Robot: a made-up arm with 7 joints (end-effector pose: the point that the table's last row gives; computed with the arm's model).
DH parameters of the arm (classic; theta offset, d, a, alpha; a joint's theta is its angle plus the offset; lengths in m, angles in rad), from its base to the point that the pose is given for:
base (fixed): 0 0 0 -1.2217
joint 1: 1.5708 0 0 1.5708
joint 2: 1.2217 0 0 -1.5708
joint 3: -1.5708 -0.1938 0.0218 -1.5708
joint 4: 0 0 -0.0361 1.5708
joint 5: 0 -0.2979 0 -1.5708
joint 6: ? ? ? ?
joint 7: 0 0 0 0
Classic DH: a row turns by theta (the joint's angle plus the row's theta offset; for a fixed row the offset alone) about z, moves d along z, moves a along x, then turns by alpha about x.
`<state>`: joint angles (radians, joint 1 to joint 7).
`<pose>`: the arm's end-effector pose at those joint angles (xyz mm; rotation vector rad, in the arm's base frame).
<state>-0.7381 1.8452 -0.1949 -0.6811 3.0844 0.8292 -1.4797</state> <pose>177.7 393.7 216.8 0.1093 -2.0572 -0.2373</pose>
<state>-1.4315 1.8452 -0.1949 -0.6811 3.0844 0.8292 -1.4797</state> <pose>92.5 360.3 308.5 -0.0705 -2.7221 -0.3849</pose>
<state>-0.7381 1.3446 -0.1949 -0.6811 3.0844 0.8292 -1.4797</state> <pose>315.4 363.4 44.6 -0.4495 -1.9620 -0.0506</pose>
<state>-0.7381 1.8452 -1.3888 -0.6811 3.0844 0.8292 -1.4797</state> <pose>166.4 453.2 22.1 0.2857 -0.8763 -0.0979</pose>
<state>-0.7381 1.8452 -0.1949 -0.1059 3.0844 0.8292 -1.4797</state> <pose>39.7 468.8 151.2 0.4322 -2.1008 0.3751</pose>
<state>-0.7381 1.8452 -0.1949 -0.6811 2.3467 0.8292 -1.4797</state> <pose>177.7 393.7 216.8 0.6492 -1.4687 -0.4119</pose>
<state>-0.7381 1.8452 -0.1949 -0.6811 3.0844 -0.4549 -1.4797</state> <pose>177.7 393.7 216.8 0.8731 -2.0110 1.1170</pose>
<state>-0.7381 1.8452 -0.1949 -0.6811 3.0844 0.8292 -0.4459</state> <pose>177.7 393.7 216.8 -0.9288 -1.8568 0.4027</pose>
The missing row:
joint 6: 0 0 0 1.5708
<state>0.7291 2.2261 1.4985 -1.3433 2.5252 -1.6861 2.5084</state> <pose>268.4 88.0 316.7 2.3355 0.1166 0.5969</pose>
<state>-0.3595 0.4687 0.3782 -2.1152 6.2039 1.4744 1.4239</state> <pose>276.9 94.8 80.6 -0.2947 -1.3058 1.4594</pose>
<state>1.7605 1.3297 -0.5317 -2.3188 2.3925 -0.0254 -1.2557</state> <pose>-162.2 12.4 -209.6 -0.4860 0.1751 0.4567</pose>
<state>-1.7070 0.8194 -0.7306 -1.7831 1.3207 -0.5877 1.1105</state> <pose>210.5 -200.7 214.1 -2.3679 -1.2193 -0.8407</pose>
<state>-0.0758 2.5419 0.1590 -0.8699 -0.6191 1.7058 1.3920</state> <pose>202.3 198.3 376.7 -2.0920 1.3108 -0.9044</pose>
